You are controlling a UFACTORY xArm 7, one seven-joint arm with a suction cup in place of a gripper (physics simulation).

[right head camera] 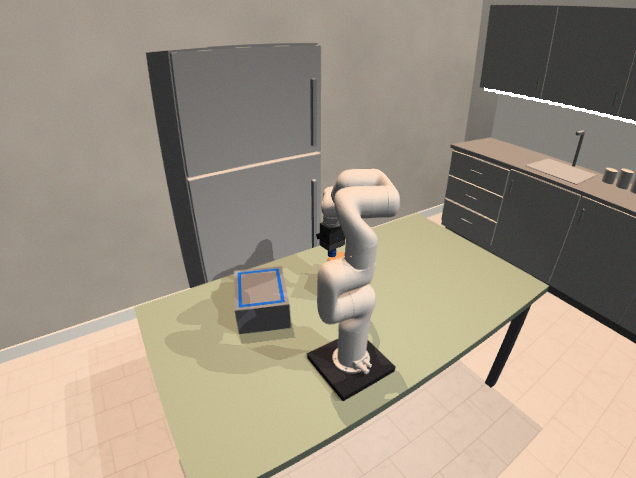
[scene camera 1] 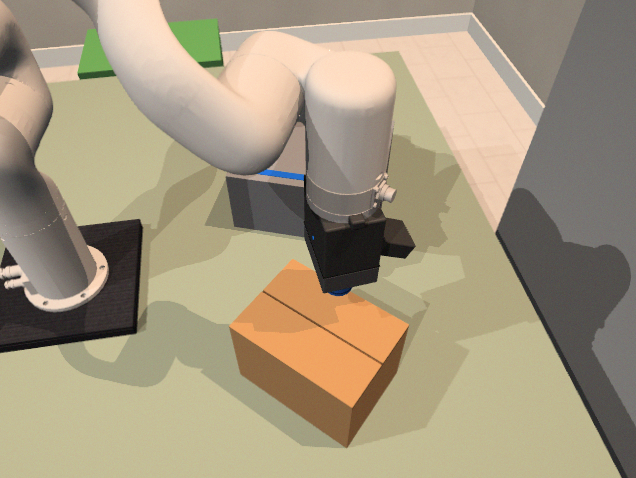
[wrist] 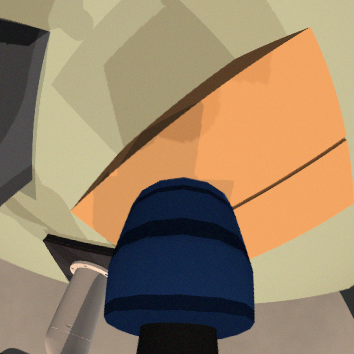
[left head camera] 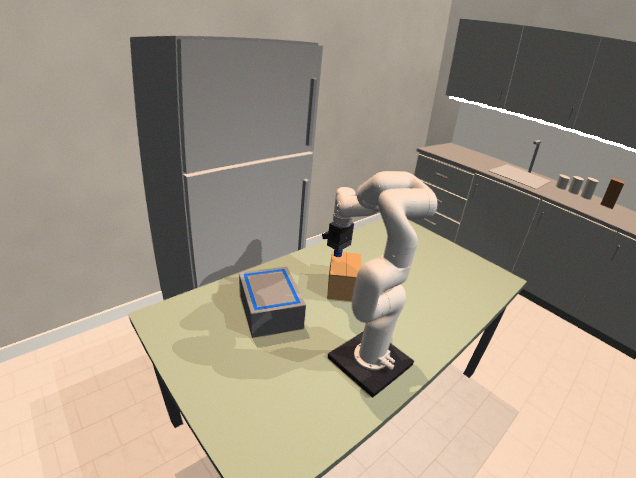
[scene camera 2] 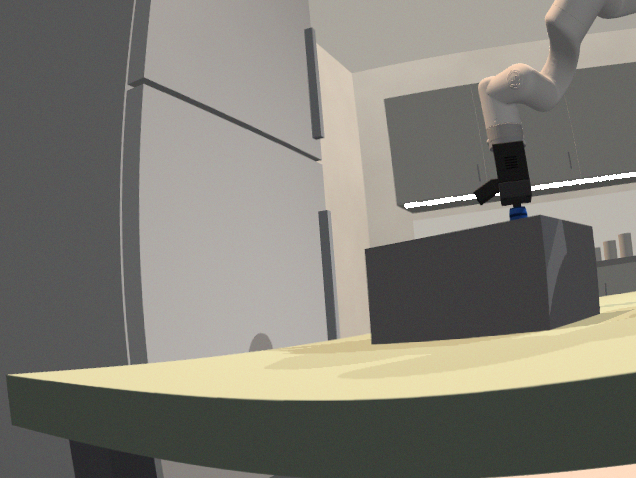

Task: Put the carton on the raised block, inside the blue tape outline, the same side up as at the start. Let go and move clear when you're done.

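Where they show: hand, tool point: (right head camera: 331, 255) (wrist: 181, 221) (left head camera: 337, 255); arm's base, link origin: (right head camera: 351, 359) (scene camera 1: 68, 278) (wrist: 93, 273) (left head camera: 371, 356).
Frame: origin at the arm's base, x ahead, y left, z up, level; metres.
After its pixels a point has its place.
The orange carton (left head camera: 340, 287) {x 0.297, y -0.168, z 0.046 m} (right head camera: 337, 256) {x 0.396, y -0.270, z 0.107 m} (scene camera 1: 293, 354) {x 0.302, y -0.278, z 0.107 m} (wrist: 270, 130) {x 0.398, y -0.264, z 0.107 m} stands on the table with its seamed face up. My gripper's blue suction cup (left head camera: 337, 253) (right head camera: 332, 253) (scene camera 1: 339, 292) (scene camera 2: 518, 213) (wrist: 183, 185) points down close over the carton's top, to one side of the seam; nothing hangs from it. Whether the cup touches is hard to tell. The dark raised block (left head camera: 280, 321) {x 0.314, y 0.146, z 0.037 m} (right head camera: 262, 318) {x 0.319, y 0.155, z 0.044 m} (scene camera 1: 264, 203) {x 0.326, y 0.035, z 0.047 m} (scene camera 2: 457, 287) {x 0.465, y 0.189, z 0.035 m} (wrist: 15, 120) {x 0.390, y 0.004, z 0.013 m} stands apart from the carton. The blue tape outline (left head camera: 277, 305) {x 0.336, y 0.143, z 0.097 m} (right head camera: 262, 303) {x 0.335, y 0.140, z 0.098 m} (scene camera 1: 282, 174) {x 0.361, y 0.042, z 0.098 m} on its top has no carton inside. The arm partly hides both in scene camera 1.
The arm's black base plate (left head camera: 341, 362) {x 0.055, y 0.100, z 0.000 m} (right head camera: 326, 364) {x 0.034, y 0.081, z 0.000 m} (scene camera 1: 128, 287) {x 0.092, y -0.042, z 0.000 m} sits on the green table (left head camera: 287, 400) {x 0.078, y 0.328, z -0.023 m}. A grey fridge (left head camera: 246, 113) stands behind the table's far edge. A green slab (scene camera 1: 197, 43) shows beyond the table in scene camera 1.
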